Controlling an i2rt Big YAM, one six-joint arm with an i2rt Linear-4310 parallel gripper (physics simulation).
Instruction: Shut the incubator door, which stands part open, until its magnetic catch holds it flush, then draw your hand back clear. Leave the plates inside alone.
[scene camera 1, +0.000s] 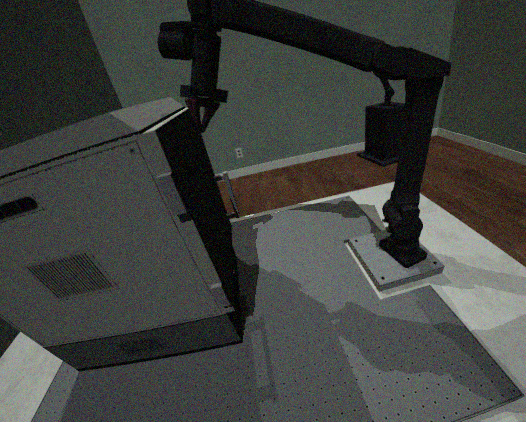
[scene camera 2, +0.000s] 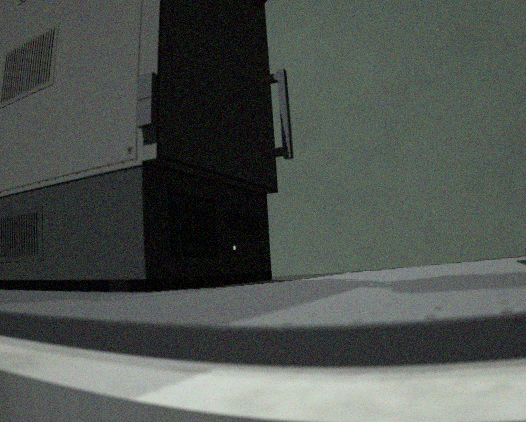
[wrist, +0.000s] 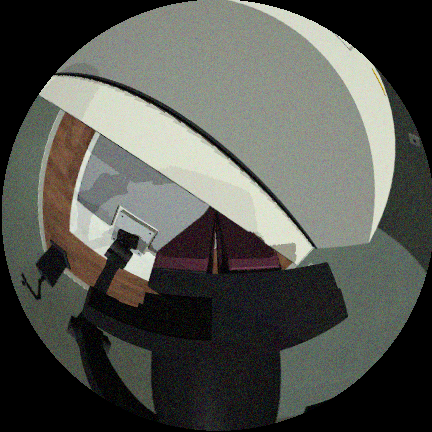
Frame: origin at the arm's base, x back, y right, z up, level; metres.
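Where they show: gripper, fingertip midpoint: (scene camera 1: 200, 132) (scene camera 2: 256, 5); arm's base, origin of the base link: (scene camera 1: 401, 251) (wrist: 127, 238).
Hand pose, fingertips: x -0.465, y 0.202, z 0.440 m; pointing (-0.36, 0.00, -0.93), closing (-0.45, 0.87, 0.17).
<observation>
Things, the pixels of their centre, and the offset from my fingertips. "spot": a spot on its surface instead. Level surfaces: height alone.
- pale incubator, body centre: (scene camera 2: 96, 118) (scene camera 1: 122, 243) (wrist: 233, 75) dx -0.269, dy -0.064, dz -0.182 m
- door handle, surface spot: (scene camera 2: 285, 110) (scene camera 1: 232, 196) spot: dx +0.031, dy +0.017, dz -0.196 m
- perforated board, its level: dz -0.457 m
The pale incubator (scene camera 1: 100, 200) (scene camera 2: 90, 120) (wrist: 250, 90) stands at the left in scene view 1. Its door (scene camera 1: 197, 195) (scene camera 2: 215, 90) (wrist: 165, 140) lies almost against the body, with a thin dark line between them along the top in the wrist view. Whether it is flush and caught I cannot tell. The door handle (scene camera 1: 230, 195) (scene camera 2: 285, 110) sticks out from the dark outer face. My gripper (scene camera 1: 202, 129) (wrist: 215, 206) is shut and empty, its dark red fingertips at the door's upper outer edge, touching or very near. The plates inside are hidden.
The arm's base plate (scene camera 1: 370, 270) (wrist: 137, 226) sits right of the incubator on the perforated board (scene camera 1: 300, 360). A black box (scene camera 1: 382, 130) (wrist: 52, 262) shows beside the arm's upright link in scene view 1. A socket (scene camera 1: 239, 153) is on the wall behind.
</observation>
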